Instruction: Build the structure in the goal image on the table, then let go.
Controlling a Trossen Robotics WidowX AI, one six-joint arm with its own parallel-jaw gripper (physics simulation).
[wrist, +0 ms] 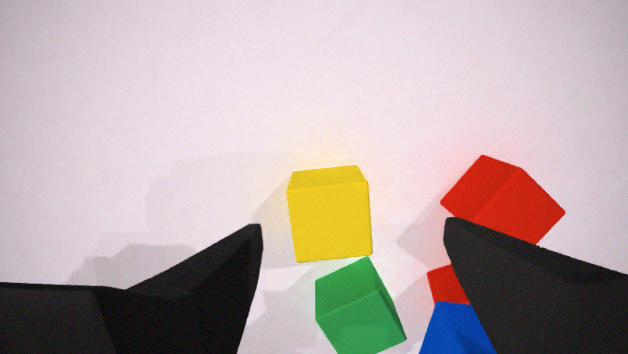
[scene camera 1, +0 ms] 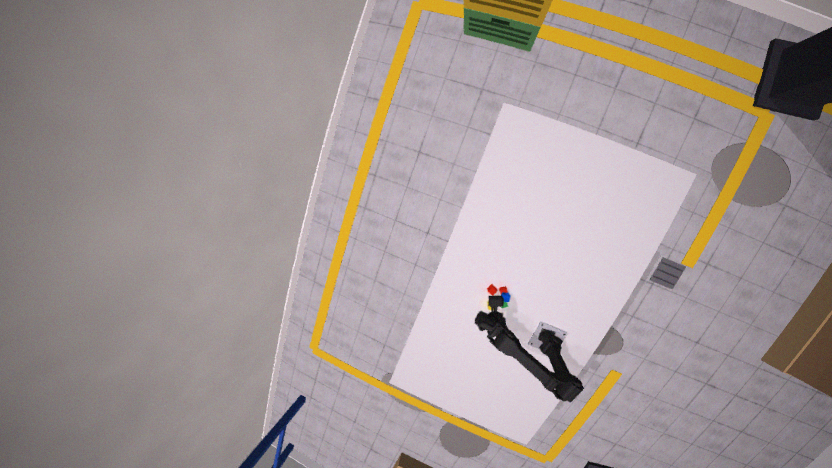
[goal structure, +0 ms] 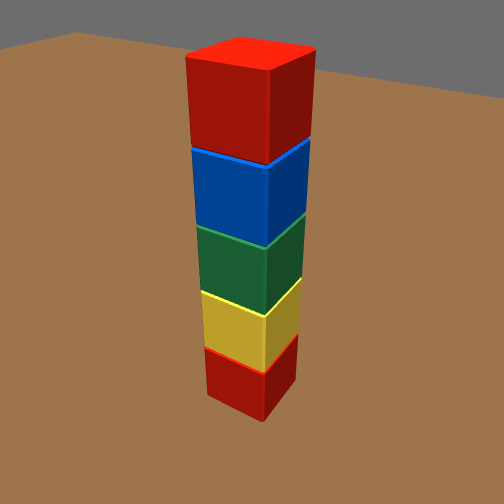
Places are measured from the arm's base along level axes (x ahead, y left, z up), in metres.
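Pixels of known places: gripper, fingertip midpoint: (wrist: 353,232) (scene camera 1: 491,306); arm's base, link origin: (scene camera 1: 546,335).
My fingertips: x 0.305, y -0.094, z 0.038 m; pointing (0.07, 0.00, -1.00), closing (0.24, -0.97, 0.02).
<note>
For each thing: its middle in the pictures, then the offset to it from my fingertips. Level surfaces: height alone.
- yellow cube, body centre: (wrist: 329,210) (scene camera 1: 491,305) dx -0.004, dy +0.007, dz -0.031 m
- green cube, body centre: (wrist: 357,308) (scene camera 1: 503,303) dx -0.054, dy -0.019, dz -0.031 m
- second red cube, body centre: (wrist: 472,303) (scene camera 1: 503,291) dx -0.041, dy -0.079, dz -0.031 m
- blue cube, body centre: (scene camera 1: 505,297) dx -0.047, dy -0.065, dz +0.002 m
- white table, surface height: dz -0.047 m
My gripper (scene camera 1: 495,301) (wrist: 353,232) is open above the table, its fingertips apart on either side of a yellow cube (scene camera 1: 489,307) (wrist: 331,220) in the wrist view, with no contact seen. A green cube (scene camera 1: 505,305) (wrist: 357,310) lies close beside the yellow one, turned at an angle. A red cube (scene camera 1: 492,289) (wrist: 505,197) lies beyond the right fingertip, partly hidden by it. A second red cube (scene camera 1: 503,289) (wrist: 446,285) and a blue cube (scene camera 1: 505,297) (wrist: 452,330) lie close together, partly behind the right finger. I cannot tell whether they touch.
The white table (scene camera 1: 570,203) extends beyond the cubes. The arm (scene camera 1: 526,359) reaches over the table from its grey base plate (scene camera 1: 535,339). The table's left edge runs beside the work spot in the scene view. A green and yellow crate (scene camera 1: 499,30) stands on the floor beyond.
</note>
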